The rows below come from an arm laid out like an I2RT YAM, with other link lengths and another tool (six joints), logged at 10 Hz.
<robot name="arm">
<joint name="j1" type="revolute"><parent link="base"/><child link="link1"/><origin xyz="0 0 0.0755"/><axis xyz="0 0 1"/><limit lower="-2.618" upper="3.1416"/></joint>
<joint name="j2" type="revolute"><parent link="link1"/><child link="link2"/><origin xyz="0.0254 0.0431 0.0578" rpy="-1.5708 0 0"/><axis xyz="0 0 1"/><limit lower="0" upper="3.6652"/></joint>
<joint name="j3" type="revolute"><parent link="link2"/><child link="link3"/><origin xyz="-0.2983 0 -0.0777" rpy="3.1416 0 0"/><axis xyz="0 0 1"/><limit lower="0" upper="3.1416"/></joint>
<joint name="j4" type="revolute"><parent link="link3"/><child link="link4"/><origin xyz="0.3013 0.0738 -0.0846"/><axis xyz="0 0 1"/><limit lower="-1.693" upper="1.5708"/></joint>
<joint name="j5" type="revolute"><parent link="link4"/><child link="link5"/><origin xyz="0.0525 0.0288 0.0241" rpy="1.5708 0 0"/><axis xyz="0 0 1"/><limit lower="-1.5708" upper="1.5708"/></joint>
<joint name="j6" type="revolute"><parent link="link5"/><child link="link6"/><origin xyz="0.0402 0 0.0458" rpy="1.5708 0 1.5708"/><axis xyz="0 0 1"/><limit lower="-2.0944" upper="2.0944"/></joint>
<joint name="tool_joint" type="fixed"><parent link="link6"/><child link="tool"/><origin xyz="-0.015 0.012 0.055" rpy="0 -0.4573 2.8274"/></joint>
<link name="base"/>
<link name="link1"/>
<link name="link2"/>
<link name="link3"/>
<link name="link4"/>
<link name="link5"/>
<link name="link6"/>
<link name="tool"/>
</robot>
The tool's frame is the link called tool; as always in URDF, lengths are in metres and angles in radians.
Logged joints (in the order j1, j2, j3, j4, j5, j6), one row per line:
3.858 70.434 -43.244 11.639 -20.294 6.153
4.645 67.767 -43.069 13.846 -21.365 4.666
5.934 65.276 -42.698 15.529 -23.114 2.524
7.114 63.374 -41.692 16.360 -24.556 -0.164
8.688 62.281 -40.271 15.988 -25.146 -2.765
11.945 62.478 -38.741 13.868 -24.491 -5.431
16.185 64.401 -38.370 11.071 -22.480 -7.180
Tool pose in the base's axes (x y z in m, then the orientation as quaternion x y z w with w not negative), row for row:
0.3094 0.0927 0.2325 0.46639 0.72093 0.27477 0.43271
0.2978 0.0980 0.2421 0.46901 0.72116 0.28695 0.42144
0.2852 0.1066 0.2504 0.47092 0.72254 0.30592 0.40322
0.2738 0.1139 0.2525 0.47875 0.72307 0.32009 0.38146
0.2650 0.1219 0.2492 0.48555 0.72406 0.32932 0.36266
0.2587 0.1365 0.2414 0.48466 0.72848 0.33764 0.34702
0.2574 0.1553 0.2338 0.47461 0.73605 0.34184 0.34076
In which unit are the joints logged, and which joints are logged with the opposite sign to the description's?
The joints are logged in degrees. Opposite sign: j3, j4, j6.
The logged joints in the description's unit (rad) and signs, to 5 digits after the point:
0.06733 1.22931 0.75475 -0.20314 -0.35420 -0.10739
0.08107 1.18276 0.75170 -0.24166 -0.37289 -0.08144
0.10357 1.13928 0.74522 -0.27103 -0.40342 -0.04405
0.12416 1.10608 0.72766 -0.28554 -0.42858 0.00286
0.15163 1.08701 0.70286 -0.27904 -0.43888 0.04826
0.20848 1.09045 0.67616 -0.24204 -0.42745 0.09479
0.28248 1.12401 0.66968 -0.19323 -0.39235 0.12531

